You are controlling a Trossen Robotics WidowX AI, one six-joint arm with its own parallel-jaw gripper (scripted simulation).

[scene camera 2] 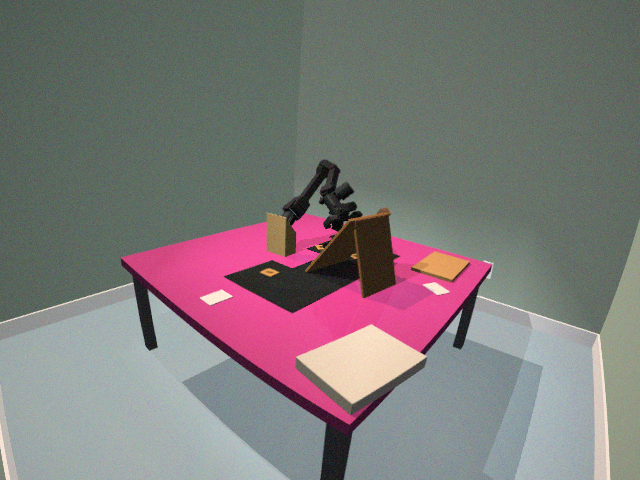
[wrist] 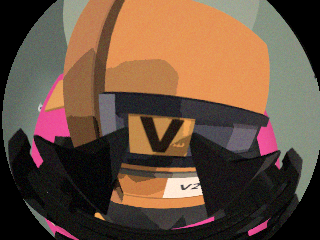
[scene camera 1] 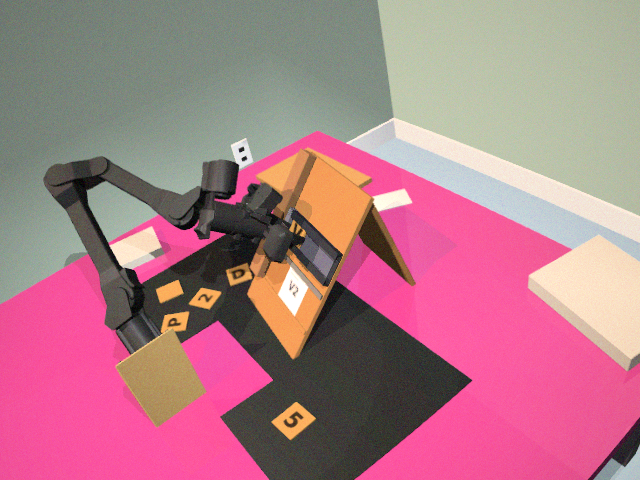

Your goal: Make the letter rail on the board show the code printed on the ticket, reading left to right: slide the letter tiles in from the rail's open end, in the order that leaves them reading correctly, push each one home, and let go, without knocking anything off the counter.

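The gripper (scene camera 1: 297, 233) is visible in the scene, and the wrist view shows the gripper (wrist: 160, 134) as well. An orange a-frame board (scene camera 1: 333, 210) shares the scene with a white ticket (scene camera 1: 293, 289). Scene camera 2 has the board (scene camera 2: 370, 236) too, as does the wrist view, with the board (wrist: 211, 68), but scene camera 2 misses the ticket, hidden by the orange a-frame board.
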